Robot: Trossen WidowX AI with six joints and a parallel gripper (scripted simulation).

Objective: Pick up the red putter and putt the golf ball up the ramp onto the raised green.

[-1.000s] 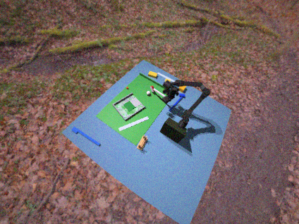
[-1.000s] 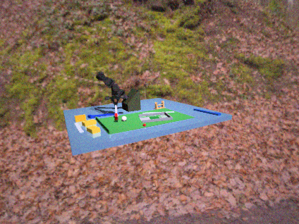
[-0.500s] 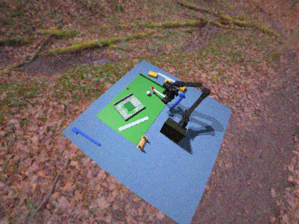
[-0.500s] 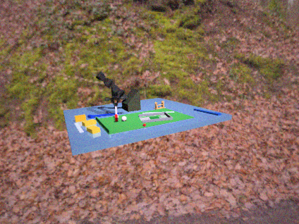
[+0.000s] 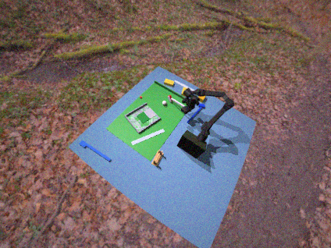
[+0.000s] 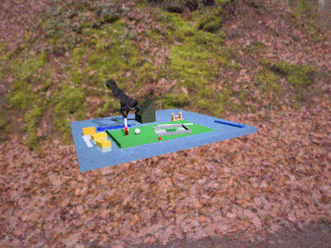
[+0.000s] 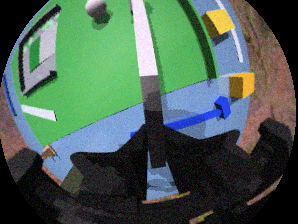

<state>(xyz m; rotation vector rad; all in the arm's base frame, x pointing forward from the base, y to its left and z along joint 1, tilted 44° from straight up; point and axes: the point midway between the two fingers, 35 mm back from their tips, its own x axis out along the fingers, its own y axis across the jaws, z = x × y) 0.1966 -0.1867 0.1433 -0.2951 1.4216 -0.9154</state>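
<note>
Right now the red putter is 120 mm ahead of my gripper tip, 40 mm to the right of it and 10 mm below it. The rest, counted from my gripper tip: blue putter 70 mm behind, 90 mm to the right, 60 mm below; small red marker 480 mm ahead, 50 mm to the left, 60 mm below; white golf ball 240 mm ahead, 10 mm to the right, 50 mm below.
</note>
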